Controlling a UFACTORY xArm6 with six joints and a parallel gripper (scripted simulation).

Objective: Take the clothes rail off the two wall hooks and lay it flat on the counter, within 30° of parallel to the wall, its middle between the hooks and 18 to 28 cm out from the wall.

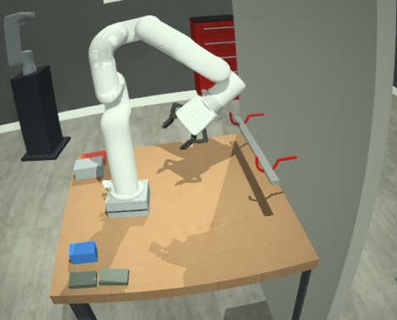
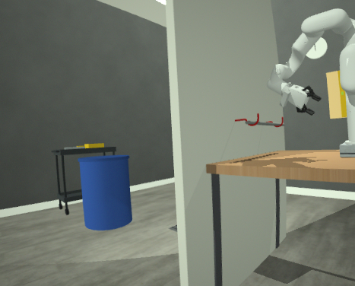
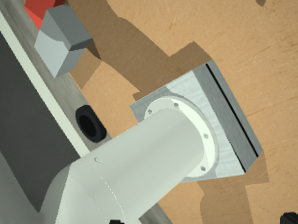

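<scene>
Now: hand 260 mm short of the clothes rail, 50 mm to the right of it and 70 mm above it. The rest, counted from my hand: wall: 380 mm ahead, 100 mm to the left, 170 mm above; then grey block: 430 mm behind, 210 mm to the left, 230 mm below; then blue block: 290 mm behind, 330 mm to the right, 230 mm below.
</scene>
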